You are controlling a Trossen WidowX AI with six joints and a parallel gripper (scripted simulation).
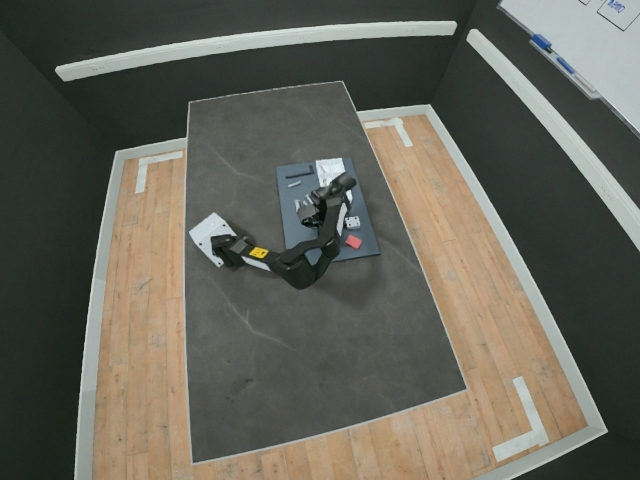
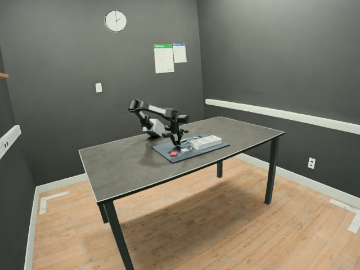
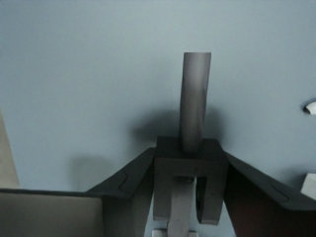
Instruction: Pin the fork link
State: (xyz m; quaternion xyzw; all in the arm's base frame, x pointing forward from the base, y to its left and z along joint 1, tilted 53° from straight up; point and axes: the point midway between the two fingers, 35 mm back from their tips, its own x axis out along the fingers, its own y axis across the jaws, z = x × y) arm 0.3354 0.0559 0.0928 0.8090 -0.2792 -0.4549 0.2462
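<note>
The eye plate is 5 cm below my hand, 4 cm ahead of it and 1 cm to the right of it. From my hand the other things lie so: grey block 11 cm ahead, 5 cm below, 3 cm to the right; then red block 10 cm to the right, 8 cm ahead, 6 cm below; then blue-grey mat 9 cm to the left, 7 cm below, 5 cm ahead.
</note>
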